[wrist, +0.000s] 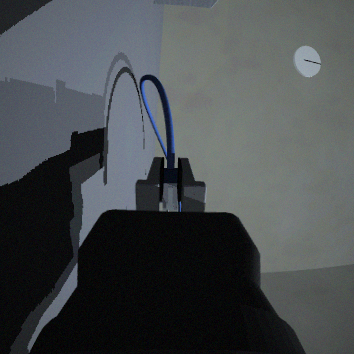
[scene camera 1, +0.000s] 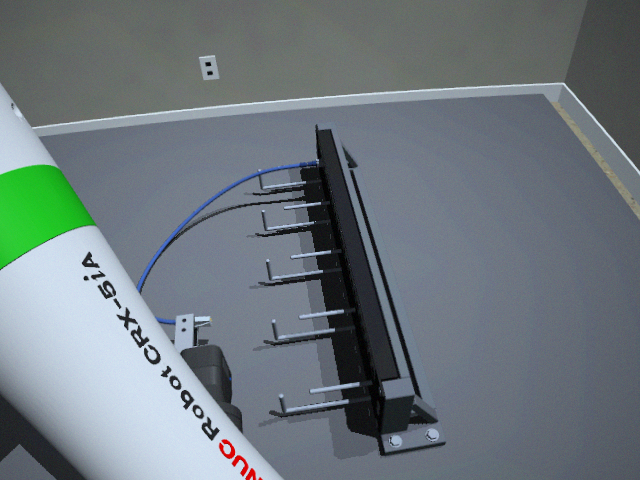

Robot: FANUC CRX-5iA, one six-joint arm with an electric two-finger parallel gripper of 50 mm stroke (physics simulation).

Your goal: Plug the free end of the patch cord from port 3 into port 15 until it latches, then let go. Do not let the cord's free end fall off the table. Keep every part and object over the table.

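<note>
The blue patch cord arches from its plugged end near the far end of the black patch panel back to my gripper. My gripper is shut on the cord's free-end plug. The clear plug tip sticks out from the fingers toward the panel in the scene view, well apart from the panel's front. The panel's port openings and their numbers cannot be made out, so port 15 cannot be told. Part of the cord is hidden behind the white arm.
Several metal hook-shaped cable guides stick out from the panel's front, between it and my gripper. A bolted foot holds the panel's near end on the grey table. The white and green arm covers the left side of the scene view.
</note>
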